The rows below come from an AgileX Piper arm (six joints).
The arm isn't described. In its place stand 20 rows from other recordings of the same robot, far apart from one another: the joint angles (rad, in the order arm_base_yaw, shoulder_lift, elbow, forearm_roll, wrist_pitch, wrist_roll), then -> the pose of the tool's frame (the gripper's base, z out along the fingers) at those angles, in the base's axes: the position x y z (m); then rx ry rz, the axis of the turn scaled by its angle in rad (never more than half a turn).
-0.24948 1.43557 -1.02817 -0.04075 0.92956 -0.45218 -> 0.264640, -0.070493, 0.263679, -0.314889, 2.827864, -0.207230
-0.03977 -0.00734 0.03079 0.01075 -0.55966 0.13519 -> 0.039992, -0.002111, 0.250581, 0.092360, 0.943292, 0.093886
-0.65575 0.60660 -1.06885 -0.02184 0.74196 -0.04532 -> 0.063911, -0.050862, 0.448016, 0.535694, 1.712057, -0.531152
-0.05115 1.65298 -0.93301 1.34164 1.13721 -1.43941 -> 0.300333, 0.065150, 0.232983, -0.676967, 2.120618, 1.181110
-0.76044 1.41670 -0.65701 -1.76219 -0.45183 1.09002 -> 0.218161, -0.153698, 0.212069, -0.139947, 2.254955, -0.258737
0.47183 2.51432 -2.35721 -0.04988 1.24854 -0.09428 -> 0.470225, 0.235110, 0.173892, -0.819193, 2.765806, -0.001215
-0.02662 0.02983 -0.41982 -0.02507 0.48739 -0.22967 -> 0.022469, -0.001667, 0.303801, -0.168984, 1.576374, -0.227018
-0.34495 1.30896 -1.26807 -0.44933 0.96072 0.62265 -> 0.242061, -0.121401, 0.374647, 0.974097, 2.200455, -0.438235
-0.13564 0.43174 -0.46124 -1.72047 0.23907 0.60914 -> 0.089851, -0.033768, 0.340762, -0.529629, 1.440034, -1.184119
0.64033 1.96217 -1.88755 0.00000 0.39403 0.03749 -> 0.383576, 0.285786, 0.360579, -0.587465, 1.889607, 0.444954
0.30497 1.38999 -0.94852 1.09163 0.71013 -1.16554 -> 0.256270, 0.135863, 0.291785, -0.859235, 2.082089, 0.763905
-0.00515 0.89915 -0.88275 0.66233 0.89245 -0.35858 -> 0.164198, 0.042727, 0.356069, -0.149442, 2.238748, 0.614653
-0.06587 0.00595 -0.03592 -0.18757 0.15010 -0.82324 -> 0.054929, -0.006166, 0.211685, -0.737692, 1.496785, -0.848477
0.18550 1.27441 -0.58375 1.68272 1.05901 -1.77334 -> 0.196882, 0.117166, 0.262175, -0.830314, 1.743474, 1.161029
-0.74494 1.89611 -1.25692 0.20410 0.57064 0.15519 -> 0.294817, -0.258324, 0.184335, 1.335763, 2.314108, 0.014621
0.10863 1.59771 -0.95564 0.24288 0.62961 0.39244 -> 0.302829, 0.045989, 0.207887, 0.625787, 2.718075, 0.380209
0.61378 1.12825 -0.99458 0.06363 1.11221 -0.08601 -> 0.162075, 0.120539, 0.321831, -0.921888, 2.591527, 0.233557
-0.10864 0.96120 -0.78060 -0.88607 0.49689 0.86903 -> 0.193956, -0.054955, 0.340371, 0.395994, 1.946588, -0.416522
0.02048 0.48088 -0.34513 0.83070 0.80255 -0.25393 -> 0.079021, 0.049950, 0.250507, 0.107115, 2.240045, 0.850164
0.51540 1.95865 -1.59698 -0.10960 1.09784 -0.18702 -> 0.359325, 0.193363, 0.234275, -1.062298, 2.728061, -0.100559
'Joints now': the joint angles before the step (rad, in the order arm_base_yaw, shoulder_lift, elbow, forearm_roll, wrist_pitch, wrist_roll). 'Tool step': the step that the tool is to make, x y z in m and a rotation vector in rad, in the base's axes. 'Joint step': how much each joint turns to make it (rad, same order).
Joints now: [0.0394 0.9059 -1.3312 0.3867 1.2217 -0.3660]
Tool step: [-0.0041 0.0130 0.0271 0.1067 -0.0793 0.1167]
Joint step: [0.0061 0.0278 -0.0953 0.1615 0.0038 -0.0466]
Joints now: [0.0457 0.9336 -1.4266 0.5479 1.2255 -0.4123]
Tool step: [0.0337 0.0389 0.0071 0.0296 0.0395 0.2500]
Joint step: [0.1890 0.1679 -0.1100 0.0763 -0.0005 -0.0434]
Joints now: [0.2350 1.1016 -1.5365 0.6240 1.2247 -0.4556]
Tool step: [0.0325 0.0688 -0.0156 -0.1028 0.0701 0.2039]
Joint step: [0.2895 0.2107 -0.1181 -0.1165 -0.0146 0.0456]
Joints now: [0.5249 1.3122 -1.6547 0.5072 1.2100 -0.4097]
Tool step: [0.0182 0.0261 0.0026 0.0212 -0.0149 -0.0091]
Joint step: [0.0636 0.0946 -0.0886 -0.0407 -0.0593 0.0521]
